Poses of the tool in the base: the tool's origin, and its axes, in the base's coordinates. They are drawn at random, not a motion.
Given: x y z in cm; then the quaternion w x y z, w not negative.
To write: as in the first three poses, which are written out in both.
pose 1, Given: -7.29 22.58 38.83 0.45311 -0.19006 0.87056 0.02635
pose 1, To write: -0.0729 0.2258 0.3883; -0.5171 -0.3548 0.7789; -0.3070 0.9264 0.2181; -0.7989 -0.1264 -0.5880
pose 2, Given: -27.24 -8.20 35.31 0.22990 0.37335 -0.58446 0.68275
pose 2, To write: -0.2724 -0.0820 0.3531; -0.6155 -0.7504 0.2411; -0.1225 -0.2111 -0.9698; 0.7786 -0.6264 0.0380
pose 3, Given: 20.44 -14.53 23.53 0.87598 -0.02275 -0.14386 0.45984
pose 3, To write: 0.2044 -0.1453 0.2353; 0.5357 -0.7991 -0.2730; 0.8122 0.5761 -0.0924; 0.2311 -0.1722 0.9576
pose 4, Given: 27.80 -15.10 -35.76 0.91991 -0.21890 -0.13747 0.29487
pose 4, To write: 0.2780 -0.1510 -0.3576; 0.7883 -0.4823 -0.3820; 0.6027 0.7303 0.3217; 0.1238 -0.4838 0.8664
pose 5, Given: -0.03 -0.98 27.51 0.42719 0.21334 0.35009 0.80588
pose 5, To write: -0.0003 -0.0098 0.2751; -0.5440 -0.5391 0.6430; 0.8379 -0.3899 0.3820; 0.0447 0.7465 0.6638
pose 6, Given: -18.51 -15.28 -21.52 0.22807 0.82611 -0.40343 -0.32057
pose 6, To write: -0.1851 -0.1528 -0.2152; 0.4690 -0.5203 -0.7137; -0.8128 -0.5705 -0.1182; -0.3456 0.6355 -0.6904
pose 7, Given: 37.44 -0.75 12.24 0.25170 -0.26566 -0.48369 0.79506
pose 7, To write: 0.3744 -0.0075 0.1224; -0.7321 -0.1432 -0.6659; 0.6572 -0.4054 -0.6354; -0.1789 -0.9029 0.3909
